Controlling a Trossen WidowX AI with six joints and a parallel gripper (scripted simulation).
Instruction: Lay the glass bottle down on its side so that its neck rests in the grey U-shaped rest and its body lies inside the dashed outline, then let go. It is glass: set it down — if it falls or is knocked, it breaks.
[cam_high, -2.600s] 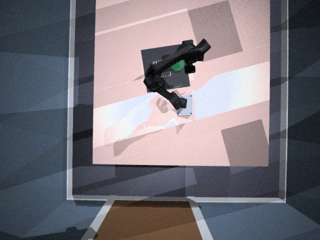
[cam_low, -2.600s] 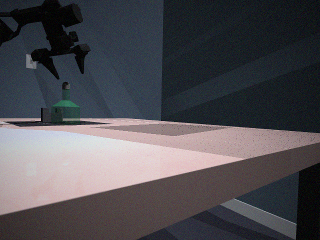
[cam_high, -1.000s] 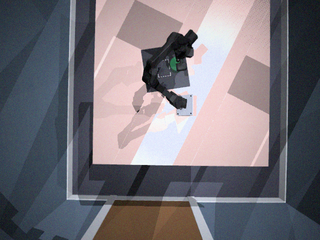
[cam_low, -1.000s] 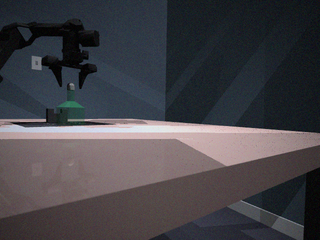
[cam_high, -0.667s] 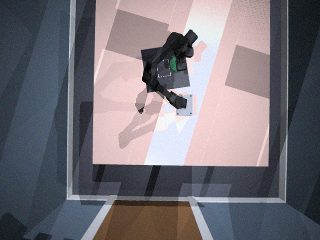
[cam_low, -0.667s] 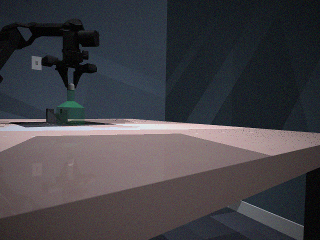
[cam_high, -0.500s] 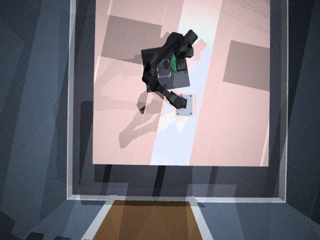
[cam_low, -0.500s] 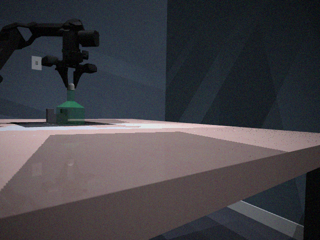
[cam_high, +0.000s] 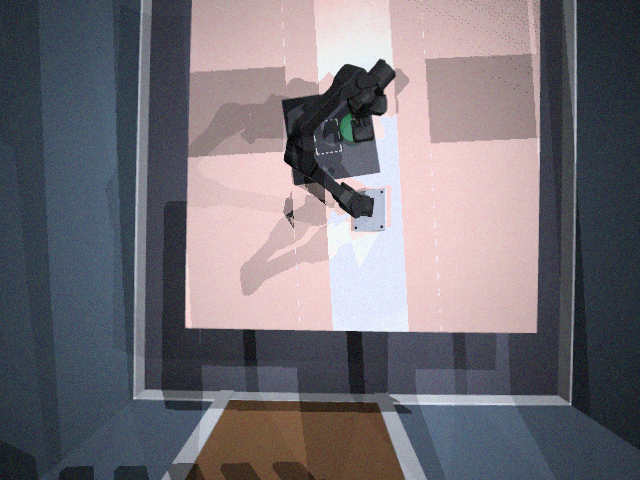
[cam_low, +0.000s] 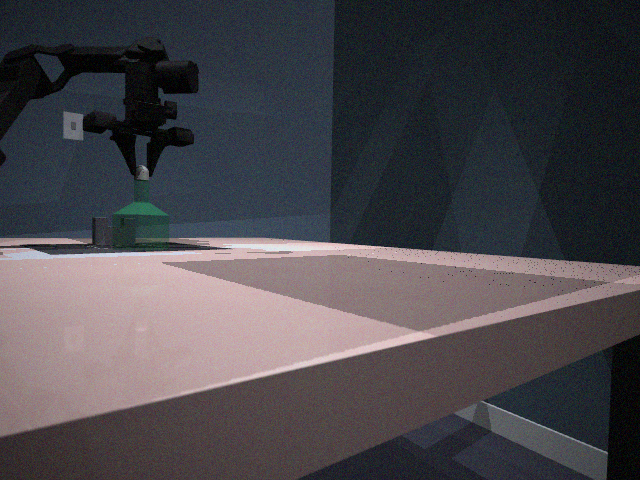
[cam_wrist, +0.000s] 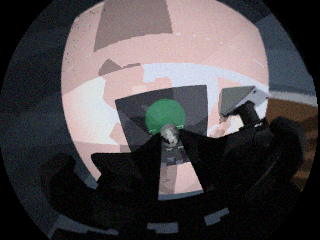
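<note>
Now: the green glass bottle 5 cm below my gripper tip. Round my gripper tip: dark mat: 14 cm below, 8 cm to the left, 2 cm behind.
</note>
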